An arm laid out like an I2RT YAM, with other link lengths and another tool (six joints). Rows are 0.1 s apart.
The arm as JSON. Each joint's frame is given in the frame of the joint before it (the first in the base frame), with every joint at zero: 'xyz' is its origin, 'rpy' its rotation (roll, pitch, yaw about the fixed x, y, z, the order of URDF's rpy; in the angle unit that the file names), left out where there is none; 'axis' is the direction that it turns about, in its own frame. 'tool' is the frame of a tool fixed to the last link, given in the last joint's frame.
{
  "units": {
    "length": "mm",
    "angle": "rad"
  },
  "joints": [
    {
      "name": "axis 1",
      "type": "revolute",
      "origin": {
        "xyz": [
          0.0,
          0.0,
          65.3
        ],
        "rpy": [
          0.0,
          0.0,
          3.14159
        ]
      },
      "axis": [
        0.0,
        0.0,
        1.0
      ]
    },
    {
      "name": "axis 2",
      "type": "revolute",
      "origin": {
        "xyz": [
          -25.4,
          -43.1,
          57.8
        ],
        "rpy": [
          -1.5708,
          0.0,
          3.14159
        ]
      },
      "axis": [
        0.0,
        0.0,
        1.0
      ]
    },
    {
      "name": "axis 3",
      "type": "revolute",
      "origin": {
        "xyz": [
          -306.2,
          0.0,
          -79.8
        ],
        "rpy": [
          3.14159,
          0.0,
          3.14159
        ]
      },
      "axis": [
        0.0,
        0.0,
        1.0
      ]
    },
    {
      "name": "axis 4",
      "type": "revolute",
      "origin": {
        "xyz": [
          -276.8,
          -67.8,
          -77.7
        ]
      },
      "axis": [
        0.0,
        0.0,
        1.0
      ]
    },
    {
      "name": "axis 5",
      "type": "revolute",
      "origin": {
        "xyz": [
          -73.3,
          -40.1,
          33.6
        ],
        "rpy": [
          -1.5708,
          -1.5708,
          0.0
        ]
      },
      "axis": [
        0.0,
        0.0,
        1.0
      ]
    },
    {
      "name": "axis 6",
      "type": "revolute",
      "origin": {
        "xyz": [
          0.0,
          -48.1,
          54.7
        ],
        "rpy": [
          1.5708,
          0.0,
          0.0
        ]
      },
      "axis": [
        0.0,
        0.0,
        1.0
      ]
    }
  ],
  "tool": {
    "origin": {
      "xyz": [
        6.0,
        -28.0,
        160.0
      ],
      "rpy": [
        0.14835,
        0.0,
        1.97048
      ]
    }
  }
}
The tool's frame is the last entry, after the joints.
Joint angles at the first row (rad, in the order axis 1, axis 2, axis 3, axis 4, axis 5, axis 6):
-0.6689 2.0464 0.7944 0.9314 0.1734 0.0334
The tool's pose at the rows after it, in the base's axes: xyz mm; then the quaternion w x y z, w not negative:
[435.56 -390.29 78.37 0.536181 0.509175 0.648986 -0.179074]
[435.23 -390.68 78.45 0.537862 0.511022 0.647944 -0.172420]
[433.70 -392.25 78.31 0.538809 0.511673 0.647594 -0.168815]
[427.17 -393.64 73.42 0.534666 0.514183 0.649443 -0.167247]
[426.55 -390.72 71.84 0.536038 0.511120 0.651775 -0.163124]
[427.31 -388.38 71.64 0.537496 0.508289 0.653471 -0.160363]
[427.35 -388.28 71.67 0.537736 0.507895 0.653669 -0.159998]
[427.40 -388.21 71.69 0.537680 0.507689 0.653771 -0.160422]
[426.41 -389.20 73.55 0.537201 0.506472 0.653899 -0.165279]
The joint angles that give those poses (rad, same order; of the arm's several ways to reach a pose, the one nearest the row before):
-0.6754 2.0468 0.7921 0.9348 0.1570 0.0444
-0.6804 2.0464 0.7906 0.9375 0.1440 0.0544
-0.6884 2.0464 0.7887 0.9405 0.1314 0.0574
-0.7021 2.0464 0.7746 0.9447 0.1181 0.0574
-0.7036 2.0468 0.7631 0.9577 0.1051 0.0559
-0.7025 2.0464 0.7578 0.9645 0.0975 0.0544
-0.7029 2.0464 0.7574 0.9653 0.0959 0.0540
-0.7025 2.0464 0.7574 0.9653 0.0967 0.0532
-0.7032 2.0411 0.7578 0.9604 0.1024 0.0452

